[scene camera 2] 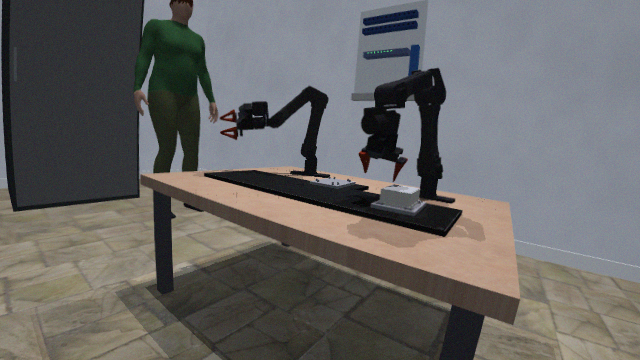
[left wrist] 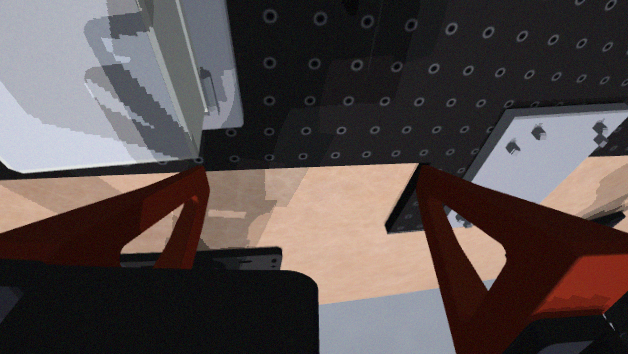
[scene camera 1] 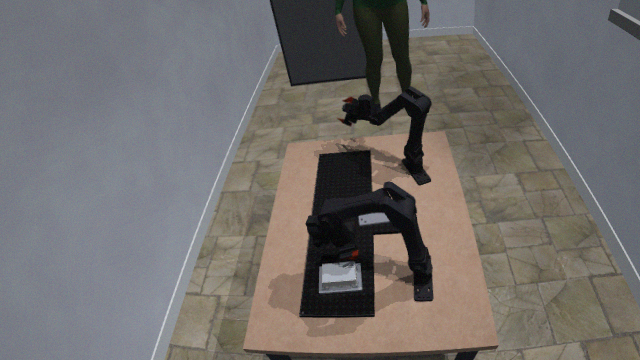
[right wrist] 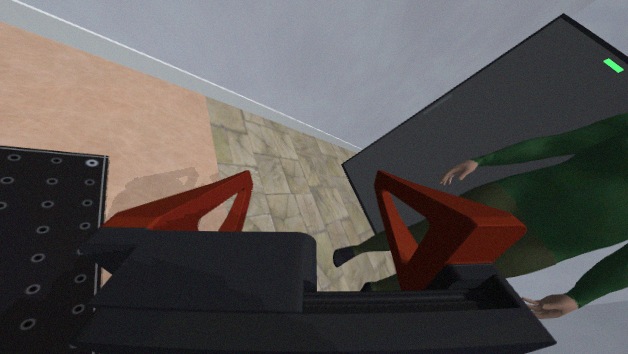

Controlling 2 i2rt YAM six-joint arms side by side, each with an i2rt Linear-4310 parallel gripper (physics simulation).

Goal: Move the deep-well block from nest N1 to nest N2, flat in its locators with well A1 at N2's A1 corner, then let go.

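Frame: origin at the left arm's base, x up, y ahead, z left, level; metres.
Seen in the pictures: left gripper, between the fingertips: [scene camera 2: 379,176] [left wrist: 312,177] [scene camera 1: 354,248]; right gripper, between the fingertips: [scene camera 2: 220,125] [scene camera 1: 340,109] [right wrist: 313,177]; left arm's base, origin of its link: [scene camera 2: 427,197] [left wrist: 200,263] [scene camera 1: 422,277]; right arm's base, origin of its link: [scene camera 2: 310,175] [scene camera 1: 416,170].
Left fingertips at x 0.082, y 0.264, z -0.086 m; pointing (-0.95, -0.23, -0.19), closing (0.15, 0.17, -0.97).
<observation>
Pixels of each thing's top centre, then the offset from my left fingertips to it. Level surfaces: height alone.
- white deep-well block, centre of its top: [left wrist: 10,28] [scene camera 2: 401,188] [scene camera 1: 338,271] dy +0.052, dx -0.016, dz +0.099 m
- light grey nest plate, centre of its top: [scene camera 2: 400,200] [scene camera 1: 339,277] dy +0.052, dx -0.052, dz +0.100 m
- second grey nest plate, centre of its top: [left wrist: 528,188] [scene camera 2: 333,179] [scene camera 1: 376,210] dy -0.076, dx -0.048, dz -0.231 m
- black perforated board, height of its surface: dx -0.069 m
- wooden table, height of its surface: dx -0.082 m
The white deep-well block [scene camera 1: 339,274] [scene camera 2: 399,196] [left wrist: 65,115] sits on a light grey nest plate [scene camera 1: 341,288] [scene camera 2: 413,209] [left wrist: 223,107] near the lower end of the black board. A second grey nest plate [scene camera 1: 373,219] [scene camera 2: 332,183] [left wrist: 530,155] with small dark locators holds no block; part of it is hidden by the left arm in scene camera 1. No N1, N2 or A1 marks are readable. My left gripper [scene camera 2: 382,176] [left wrist: 312,177] is open and empty, above and beside the block. My right gripper [scene camera 2: 228,125] [right wrist: 313,177] is open and empty, raised high past the board's far end.
The black perforated board [scene camera 1: 345,170] [scene camera 2: 435,224] [left wrist: 300,80] [right wrist: 40,210] lies on the wooden table [scene camera 1: 280,200] [scene camera 2: 490,250]. A person in green [scene camera 1: 382,40] [scene camera 2: 175,60] [right wrist: 575,190] stands beyond the table's far end, near a dark cabinet [scene camera 1: 320,45] [scene camera 2: 75,100] [right wrist: 450,115].
</observation>
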